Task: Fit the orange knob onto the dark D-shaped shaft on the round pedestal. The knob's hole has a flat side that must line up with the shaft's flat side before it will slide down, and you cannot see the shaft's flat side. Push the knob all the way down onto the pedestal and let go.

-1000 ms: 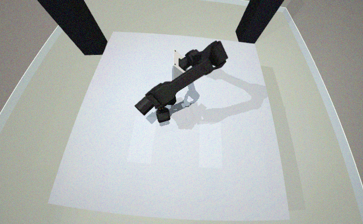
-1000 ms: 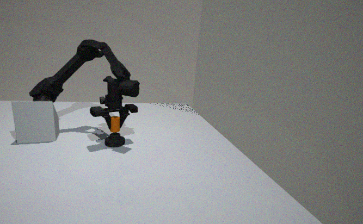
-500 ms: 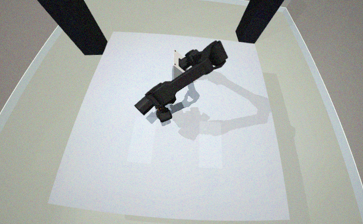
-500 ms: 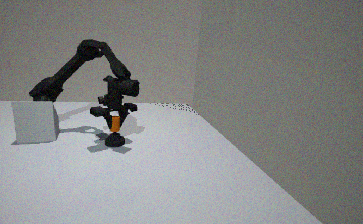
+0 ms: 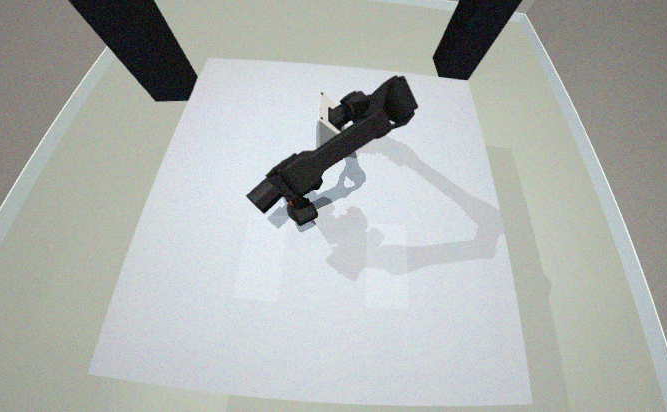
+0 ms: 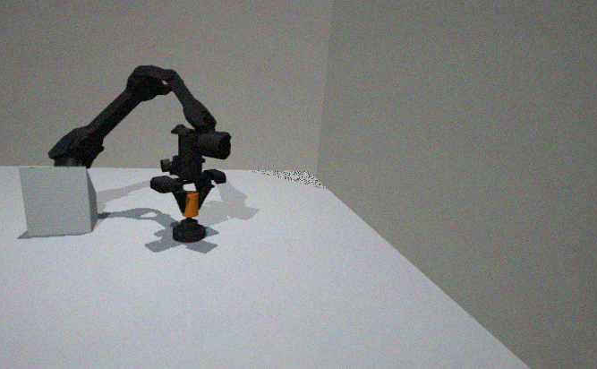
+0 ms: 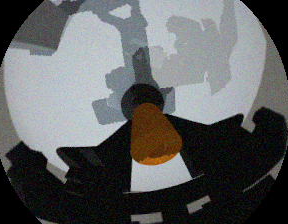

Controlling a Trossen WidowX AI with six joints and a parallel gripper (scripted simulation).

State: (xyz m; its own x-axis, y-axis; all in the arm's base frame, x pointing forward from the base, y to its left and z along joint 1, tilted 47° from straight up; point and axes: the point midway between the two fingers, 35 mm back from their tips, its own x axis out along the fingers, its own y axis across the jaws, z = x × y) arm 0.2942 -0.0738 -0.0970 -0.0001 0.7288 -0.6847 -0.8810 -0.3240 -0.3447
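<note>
My gripper tip is 20 mm below the orange knob. From my gripper tip the other things lie so: round black pedestal: 40 mm below.
</note>
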